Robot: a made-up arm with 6 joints.
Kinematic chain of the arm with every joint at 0, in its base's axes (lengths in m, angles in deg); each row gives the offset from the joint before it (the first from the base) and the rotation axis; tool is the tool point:
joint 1: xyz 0 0 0.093 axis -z
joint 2: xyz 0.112 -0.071 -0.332 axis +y
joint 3: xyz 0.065 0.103 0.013 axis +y
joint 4: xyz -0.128 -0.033 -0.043 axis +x
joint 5: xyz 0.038 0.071 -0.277 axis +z
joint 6: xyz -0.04 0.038 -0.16 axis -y
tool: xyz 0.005 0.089 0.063
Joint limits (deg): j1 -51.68..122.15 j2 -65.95..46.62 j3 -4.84..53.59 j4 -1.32..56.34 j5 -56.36..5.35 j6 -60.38..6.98
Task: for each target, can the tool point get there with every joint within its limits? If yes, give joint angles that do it. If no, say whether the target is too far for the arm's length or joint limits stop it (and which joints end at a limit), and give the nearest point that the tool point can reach.
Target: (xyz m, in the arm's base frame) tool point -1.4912 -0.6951 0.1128
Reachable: no: too far | nearest point -0.3261 -0.1073 -0.1694 | short by 1.335 m
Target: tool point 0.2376 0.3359 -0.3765
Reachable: yes | joints 27.85 3.02 6.31 45.57 -4.12 -15.74
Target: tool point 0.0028 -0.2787 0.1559
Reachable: no: joint limits stop it (at a limit: joint 1, joint 2, joint 3, joint 4, joint 5, joint 6) | nearest point 0.2981 -0.3101 -0.1194 | short by 0.405 m
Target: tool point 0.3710 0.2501 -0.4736
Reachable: yes | joints 19.59 -27.02 3.37 31.63 -28.80 -52.38
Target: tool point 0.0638 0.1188 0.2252
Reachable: no: joint limits stop it (at a limit: joint 2, joint 3, joint 4, joint 5, joint 6) | nearest point 0.1367 0.2545 -0.0606 | short by 0.325 m
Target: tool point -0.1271 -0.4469 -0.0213
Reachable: no: joint limits stop it (at a limit: joint 1, joint 2, joint 3, joint 5) | nearest point -0.0823 -0.5466 -0.2864 | short by 0.287 m
